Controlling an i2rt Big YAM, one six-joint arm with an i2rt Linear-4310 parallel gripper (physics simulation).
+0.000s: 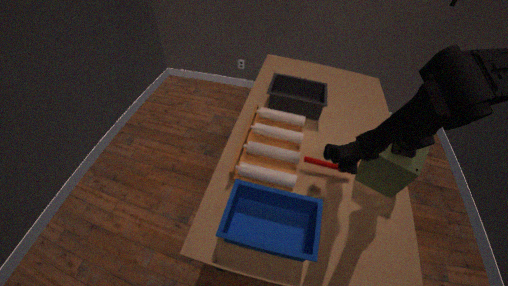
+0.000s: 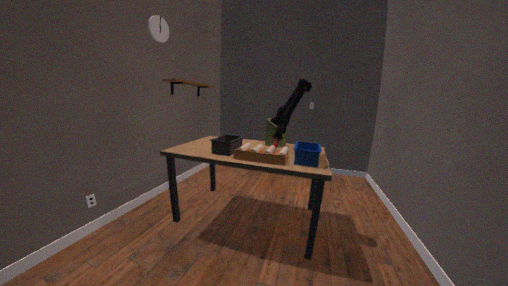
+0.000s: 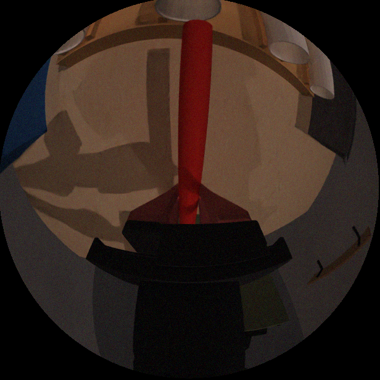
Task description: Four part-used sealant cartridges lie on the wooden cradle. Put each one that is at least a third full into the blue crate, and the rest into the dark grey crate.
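Frame: origin at the arm's base, x ahead, y left, z up, level; metres.
Seen in the pictures: gripper, fingertip midpoint: [image 1: 340, 169]; arm's base, link origin: [image 1: 404, 140] [image 2: 275, 123].
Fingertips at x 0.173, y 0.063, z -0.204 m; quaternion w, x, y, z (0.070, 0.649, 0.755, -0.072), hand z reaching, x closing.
Observation:
Pixels of each thing's top centre, then the offset from my fingertips to it. Level surfaces: height alone.
- dark grey crate, top centre: [image 1: 299, 87] [image 2: 227, 138] dx +0.284, dy -0.358, dz +0.084 m
- blue crate, top centre: [image 1: 273, 217] [image 2: 307, 146] dx +0.205, dy +0.327, dz +0.084 m
- red rod, top centre: [image 1: 331, 163] dx +0.051, dy +0.008, dz +0.029 m
- wooden table, surface height: dz -0.036 m
Four white cartridges lie side by side on the wooden cradle [image 1: 272, 141] [image 2: 260, 157] [image 3: 120, 33]: one nearest the dark grey crate [image 1: 295, 106] [image 2: 225, 146] [image 3: 330, 120], a second [image 1: 277, 133], a third [image 1: 273, 152] [image 3: 187, 9] and a fourth [image 1: 267, 175] nearest the blue crate [image 1: 270, 220] [image 2: 307, 156] [image 3: 25, 115]. My gripper [image 1: 341, 163] [image 3: 188, 187] is shut on a red rod [image 1: 320, 162] [image 3: 196, 90]. The rod's tip is at the near open end of the third cartridge; I cannot tell whether they touch. The fill inside the cartridges is too dark to tell.
A green block [image 1: 387, 175] [image 2: 270, 132] [image 3: 262, 305] stands behind the gripper, beside the arm. The crates stand at either end of the cradle on the wooden table [image 1: 350, 95]. A wall shelf [image 2: 187, 82] hangs beyond the table.

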